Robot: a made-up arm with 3 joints.
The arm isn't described. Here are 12 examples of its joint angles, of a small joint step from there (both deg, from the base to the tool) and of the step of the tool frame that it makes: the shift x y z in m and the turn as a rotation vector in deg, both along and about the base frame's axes.
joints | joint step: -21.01 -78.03 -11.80 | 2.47 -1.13 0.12
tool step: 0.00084 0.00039 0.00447 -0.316 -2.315 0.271
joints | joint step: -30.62 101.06 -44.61 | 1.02 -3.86 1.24
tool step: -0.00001 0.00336 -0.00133 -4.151 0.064 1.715
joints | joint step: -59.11 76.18 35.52 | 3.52 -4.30 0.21
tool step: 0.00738 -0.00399 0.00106 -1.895 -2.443 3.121
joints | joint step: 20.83 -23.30 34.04 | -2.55 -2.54 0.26
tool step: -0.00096 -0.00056 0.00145 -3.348 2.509 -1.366
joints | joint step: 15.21 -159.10 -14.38 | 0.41 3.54 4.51
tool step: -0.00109 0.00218 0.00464 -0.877 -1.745 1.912
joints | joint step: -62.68 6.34 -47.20 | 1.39 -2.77 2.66
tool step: 0.00014 -0.00412 -0.00178 -3.857 -0.635 2.759
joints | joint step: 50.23 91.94 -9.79 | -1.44 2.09 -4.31
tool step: -0.00456 -0.00292 0.00150 3.400 -1.823 3.491
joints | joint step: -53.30 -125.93 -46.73 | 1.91 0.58 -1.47
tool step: -0.00045 0.00075 -0.00006 1.706 -1.489 -1.630
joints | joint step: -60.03 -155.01 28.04 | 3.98 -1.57 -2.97
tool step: 0.00272 -0.00191 0.00755 0.912 -3.573 -1.729
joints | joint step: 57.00 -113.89 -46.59 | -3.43 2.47 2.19
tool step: 0.00251 0.00019 -0.00142 -1.046 1.851 0.282
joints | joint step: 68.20 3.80 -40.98 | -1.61 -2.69 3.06
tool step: 0.00791 -0.00239 -0.00269 -0.927 3.602 -5.099
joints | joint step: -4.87 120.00 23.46 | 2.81 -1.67 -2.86
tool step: 0.00188 -0.00152 0.00851 1.728 -4.005 -0.754
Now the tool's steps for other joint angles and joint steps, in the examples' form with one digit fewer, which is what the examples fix.
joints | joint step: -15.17 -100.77 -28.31 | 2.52 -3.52 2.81
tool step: 0.0022 -0.0005 0.0100 -4.92 -3.68 0.96
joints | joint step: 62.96 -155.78 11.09 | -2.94 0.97 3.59
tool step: 0.0029 0.0057 0.0027 -3.32 1.74 -1.48
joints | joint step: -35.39 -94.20 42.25 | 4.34 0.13 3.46
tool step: -0.0042 0.0025 0.0121 -0.91 -5.76 1.56
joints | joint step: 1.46 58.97 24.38 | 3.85 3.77 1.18
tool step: 0.0037 0.0057 0.0067 4.21 -3.07 0.34
